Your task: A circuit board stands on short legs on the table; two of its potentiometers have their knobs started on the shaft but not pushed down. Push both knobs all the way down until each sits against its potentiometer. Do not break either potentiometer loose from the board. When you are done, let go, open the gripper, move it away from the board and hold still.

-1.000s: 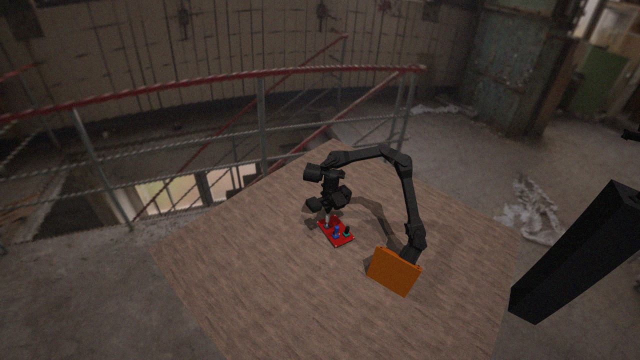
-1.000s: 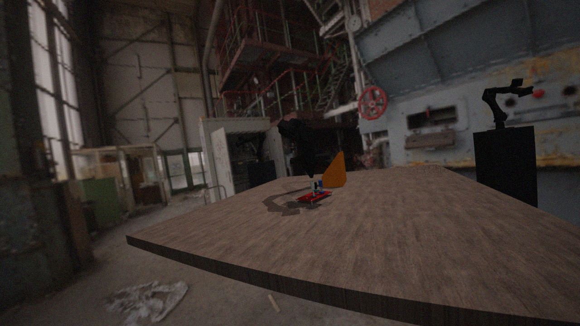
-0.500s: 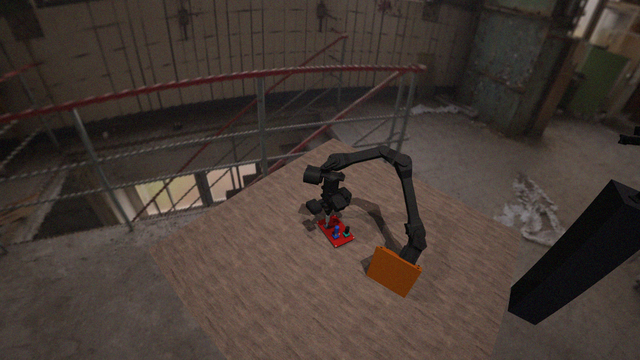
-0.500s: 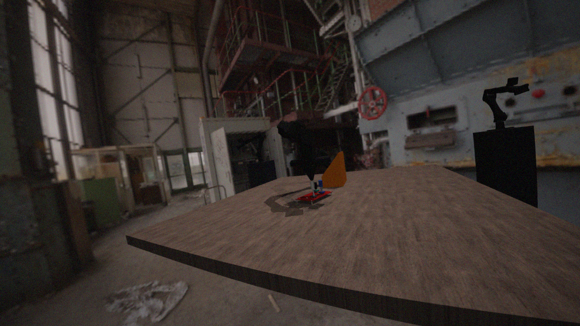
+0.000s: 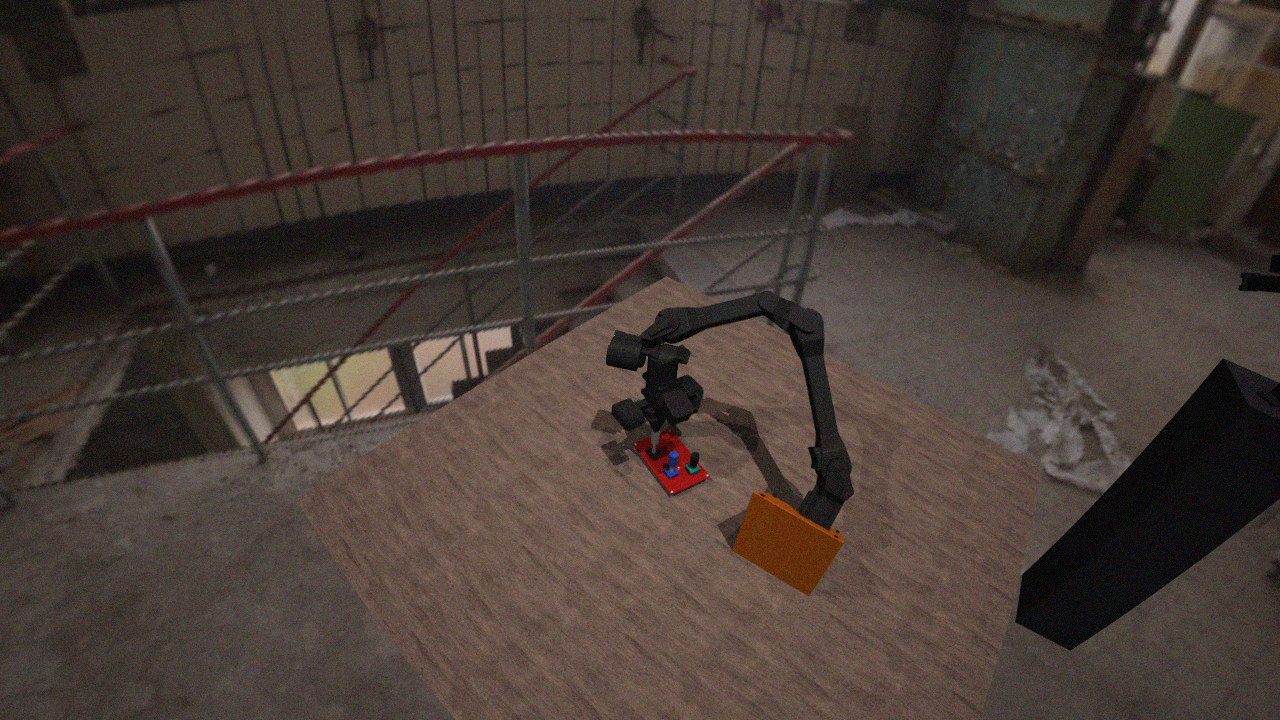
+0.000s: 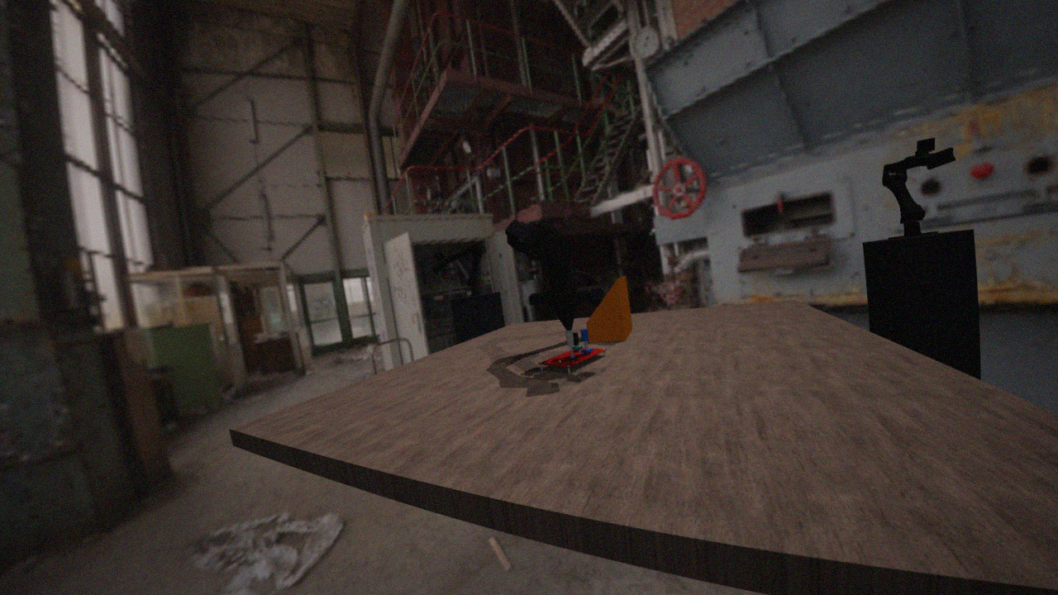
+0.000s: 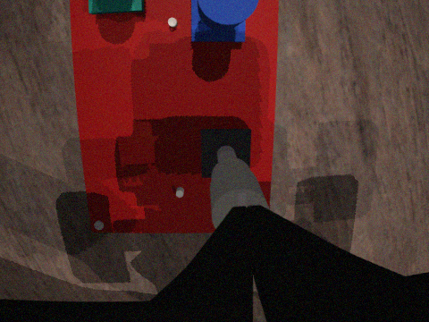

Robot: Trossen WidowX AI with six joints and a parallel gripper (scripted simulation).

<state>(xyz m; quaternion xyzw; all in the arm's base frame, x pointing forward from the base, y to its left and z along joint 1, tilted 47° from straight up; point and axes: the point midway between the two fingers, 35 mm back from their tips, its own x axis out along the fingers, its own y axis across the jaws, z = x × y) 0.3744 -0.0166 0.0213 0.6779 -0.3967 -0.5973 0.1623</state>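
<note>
Right now my gripper tip is 20 mm above the pale knob. Round my gripper tip: green potentiometer 90 mm behind, 20 mm to the right, 50 mm below; black knob 90 mm behind, 20 mm to the right, 40 mm below.
</note>
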